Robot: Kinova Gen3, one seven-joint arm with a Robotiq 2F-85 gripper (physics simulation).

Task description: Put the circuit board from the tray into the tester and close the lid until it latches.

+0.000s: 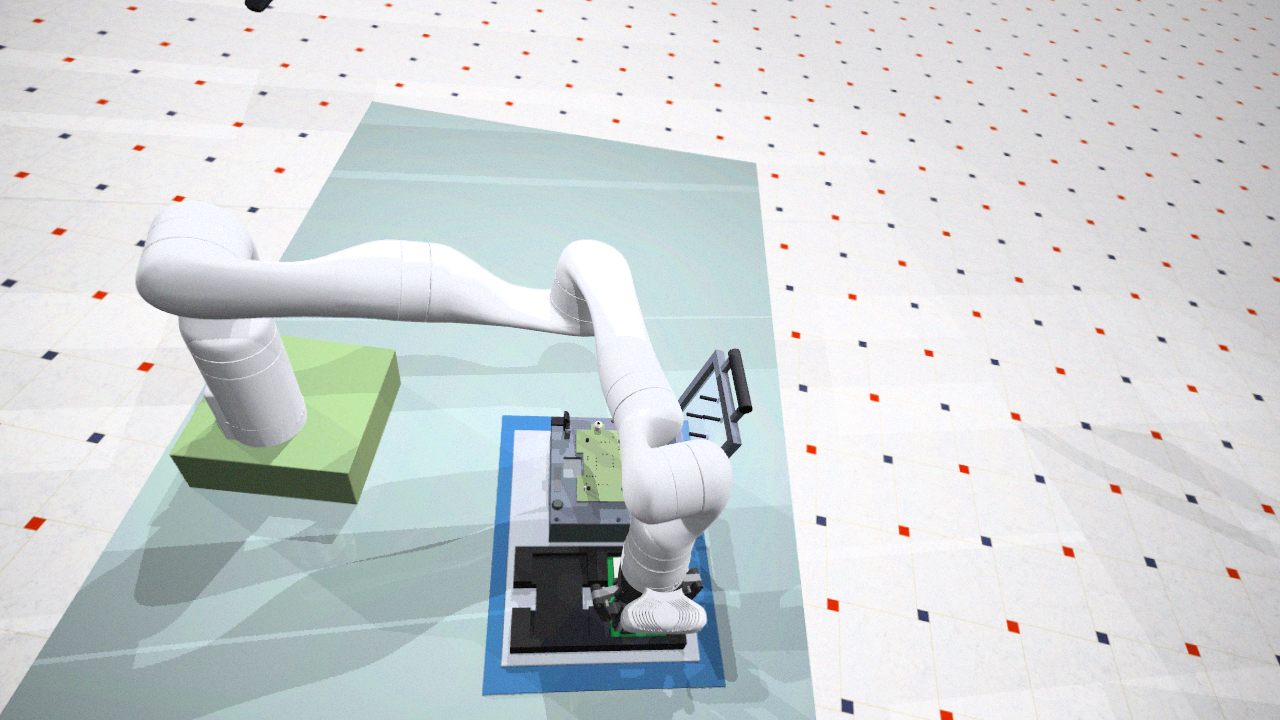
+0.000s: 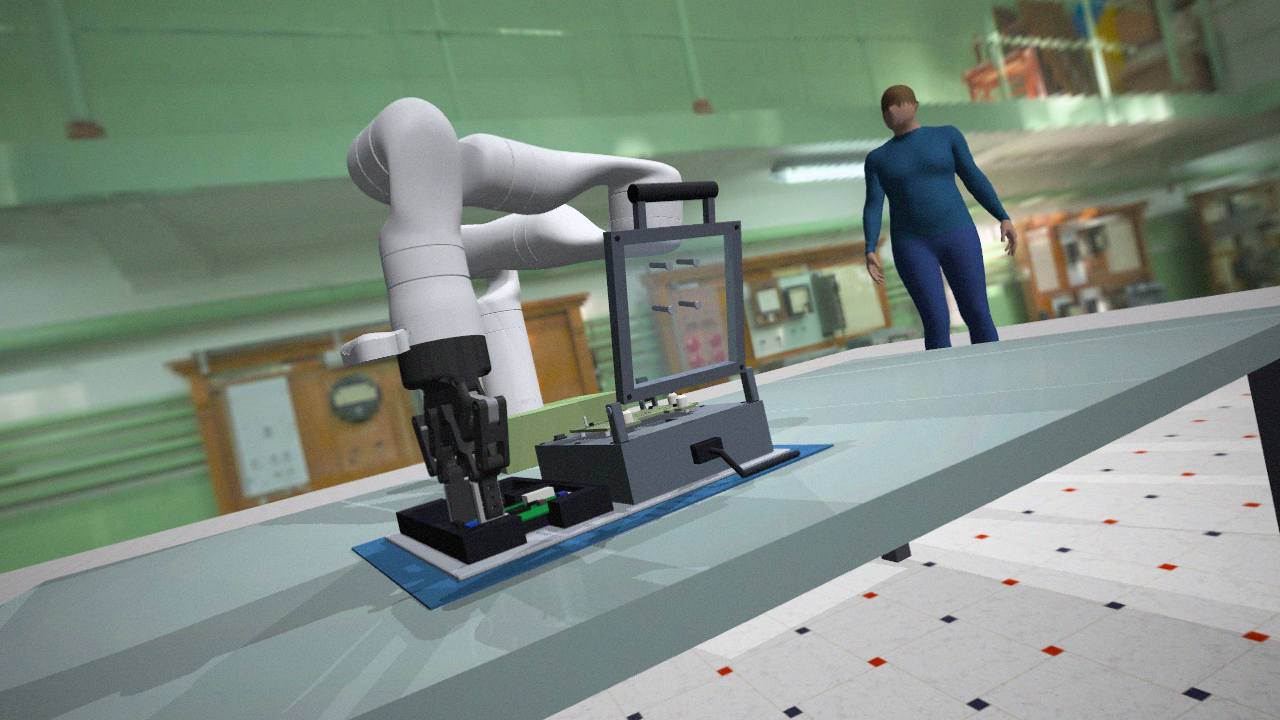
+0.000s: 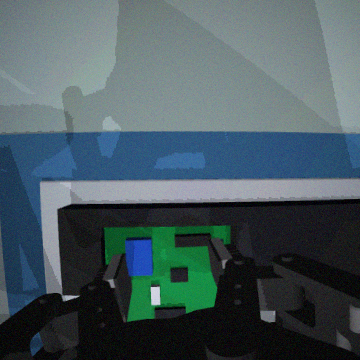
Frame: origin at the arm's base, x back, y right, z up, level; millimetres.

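Seen in the pictures: gripper, fingertip midpoint: (image 2: 478,524) (image 3: 168,261); arm's base, link origin: (image 1: 269,419) (image 2: 517,412).
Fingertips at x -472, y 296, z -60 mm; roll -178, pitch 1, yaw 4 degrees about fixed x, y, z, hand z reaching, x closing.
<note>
Offsets run from my fingertips to a thing's top centre. "spot": to the spot under its first point. Level surfaces: height alone.
The green circuit board {dy -33, dx -2, dz +7 mm} (image 3: 196,286) (image 2: 527,512) carries a blue block and lies in the black tray (image 1: 555,582) (image 2: 465,537) (image 3: 303,228). My gripper (image 3: 168,261) (image 2: 475,506) (image 1: 617,609) reaches straight down into the tray. It is shut on the circuit board, one finger on each side edge. I cannot tell whether the board is clear of the tray floor. The grey tester (image 1: 573,519) (image 2: 662,456) stands right behind the tray. Its clear lid (image 1: 739,383) (image 2: 670,230) stands open and upright, with the black handle on top. A pale green plate {dy -211, dx +18, dz +61 mm} (image 1: 599,465) shows in the tester's bed.
Tray and tester sit on a white plate {spot: dy +38, dx +32, dz -15 mm} (image 3: 214,189) on a blue mat {dz -19 mm} (image 1: 500,662) (image 2: 420,582) (image 3: 250,153) near the table's edge. The arm's green pedestal (image 1: 349,420) is to the left. A person in blue (image 2: 930,215) stands beyond the table.
</note>
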